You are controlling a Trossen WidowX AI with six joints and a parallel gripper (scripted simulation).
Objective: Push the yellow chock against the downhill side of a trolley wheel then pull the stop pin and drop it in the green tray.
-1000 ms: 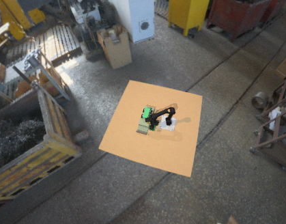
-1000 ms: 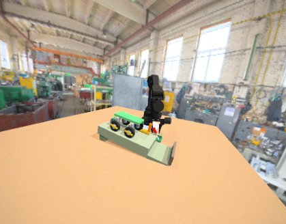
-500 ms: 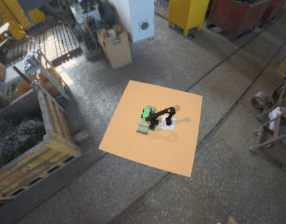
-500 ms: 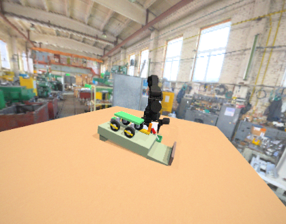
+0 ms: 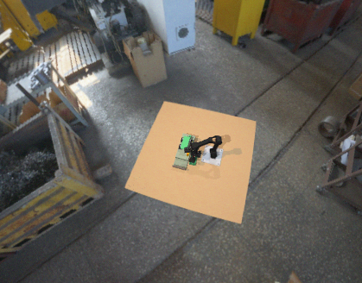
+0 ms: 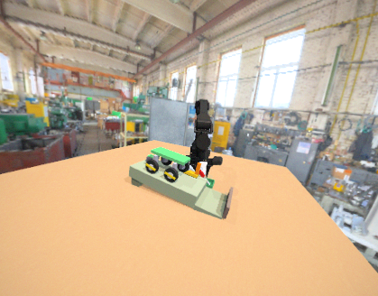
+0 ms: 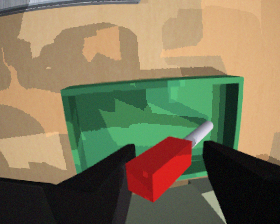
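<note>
Now: the green tray 40 mm below my gripper tip. From my gripper tip the other things lie so: dark end stop 120 mm ahead, 140 mm to the left, 10 mm below; yellow chock 70 mm ahead, 30 mm to the right, 50 mm above; stop pin 10 mm to the left.
</note>
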